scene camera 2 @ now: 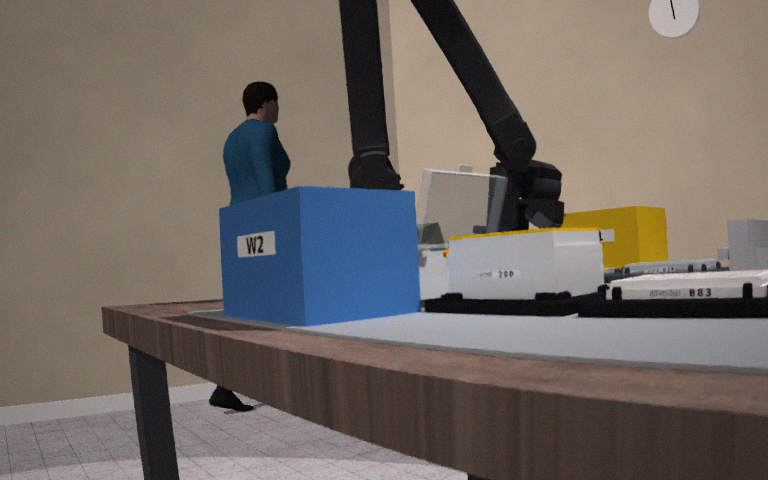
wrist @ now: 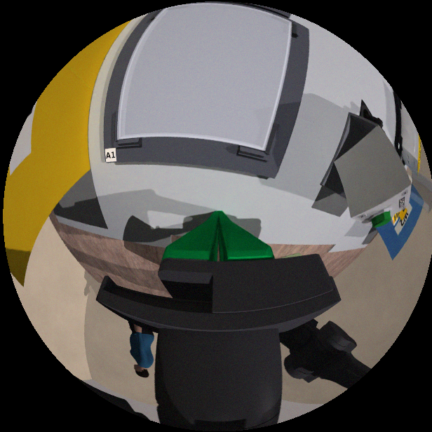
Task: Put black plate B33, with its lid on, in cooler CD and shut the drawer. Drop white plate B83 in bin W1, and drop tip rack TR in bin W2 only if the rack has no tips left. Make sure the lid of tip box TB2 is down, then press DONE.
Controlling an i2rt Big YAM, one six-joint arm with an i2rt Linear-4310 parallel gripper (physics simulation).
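My gripper (wrist: 218, 216) is shut and empty, its green fingertips together near the A1 nest (wrist: 200, 152). A pale-topped plate (wrist: 207, 75) sits in that nest; its label does not show. In scene camera 2 the fingertips are hidden behind a white tip box or rack (scene camera 2: 501, 268) marked 200, with a yellow top. A translucent lid (scene camera 2: 459, 198) stands raised behind it; I cannot tell whose it is. White plate B83 (scene camera 2: 685, 285) lies on a black nest. Blue bin W2 (scene camera 2: 356, 254) (wrist: 416, 215) and a yellow bin (scene camera 2: 648, 234) (wrist: 55, 130) stand apart. B33 and cooler CD cannot be identified.
A box with a grey slanted top (wrist: 372, 172) and a green button (wrist: 381, 219) stands right in the wrist view. Another plate (scene camera 2: 671, 264) lies behind B83. A grey block (scene camera 2: 747, 243) stands at far right. A person (scene camera 2: 254, 158) is beyond the table (scene camera 2: 396, 390).
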